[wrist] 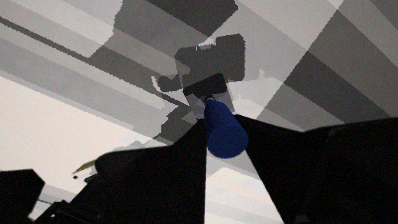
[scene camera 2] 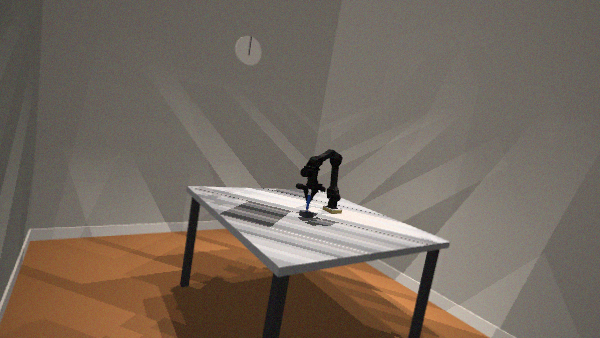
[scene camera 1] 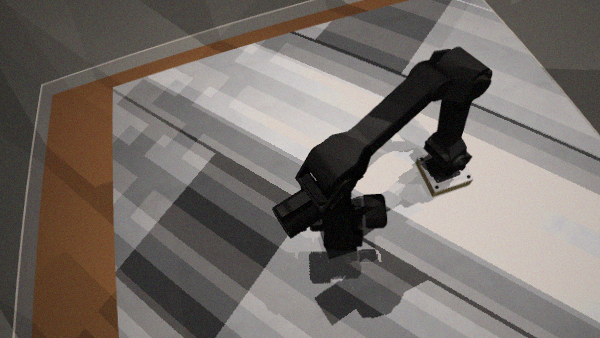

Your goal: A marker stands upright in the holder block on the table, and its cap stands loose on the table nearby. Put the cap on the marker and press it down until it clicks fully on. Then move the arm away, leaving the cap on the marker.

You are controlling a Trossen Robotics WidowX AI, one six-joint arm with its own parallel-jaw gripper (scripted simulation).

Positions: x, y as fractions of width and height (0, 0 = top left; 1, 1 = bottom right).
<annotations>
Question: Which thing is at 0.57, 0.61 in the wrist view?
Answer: A blue cap.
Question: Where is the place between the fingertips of my gripper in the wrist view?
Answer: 0.55, 0.54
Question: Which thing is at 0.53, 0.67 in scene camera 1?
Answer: My gripper.
</annotations>
